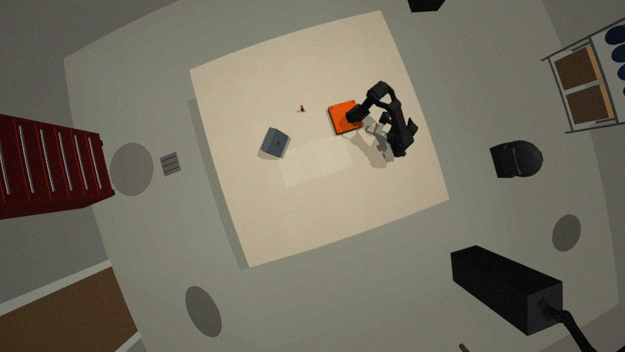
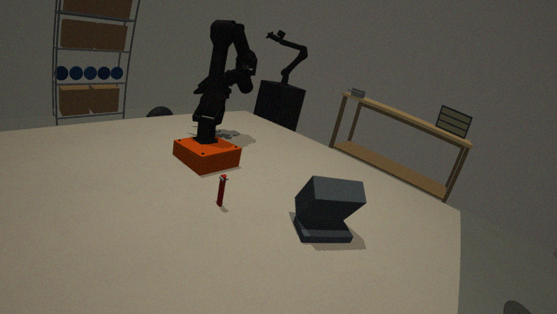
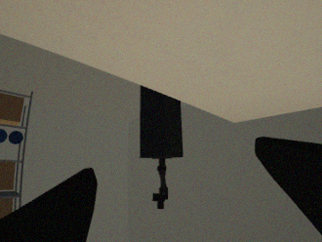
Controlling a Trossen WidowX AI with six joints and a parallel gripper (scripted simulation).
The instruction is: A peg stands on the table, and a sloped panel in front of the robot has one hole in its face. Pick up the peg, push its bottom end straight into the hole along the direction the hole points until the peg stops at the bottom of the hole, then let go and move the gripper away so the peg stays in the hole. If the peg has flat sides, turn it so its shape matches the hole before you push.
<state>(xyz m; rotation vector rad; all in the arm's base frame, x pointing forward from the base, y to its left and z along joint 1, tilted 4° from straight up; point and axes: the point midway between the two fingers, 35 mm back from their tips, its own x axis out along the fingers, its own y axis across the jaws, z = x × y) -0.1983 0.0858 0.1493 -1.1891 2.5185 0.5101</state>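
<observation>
The red peg lies 49 cm ahead of my gripper tip, 16 cm to the right of it and 12 cm below it. Round my gripper tip: grey sloped panel (67 cm ahead, 10 cm below, 1 cm to the left).
</observation>
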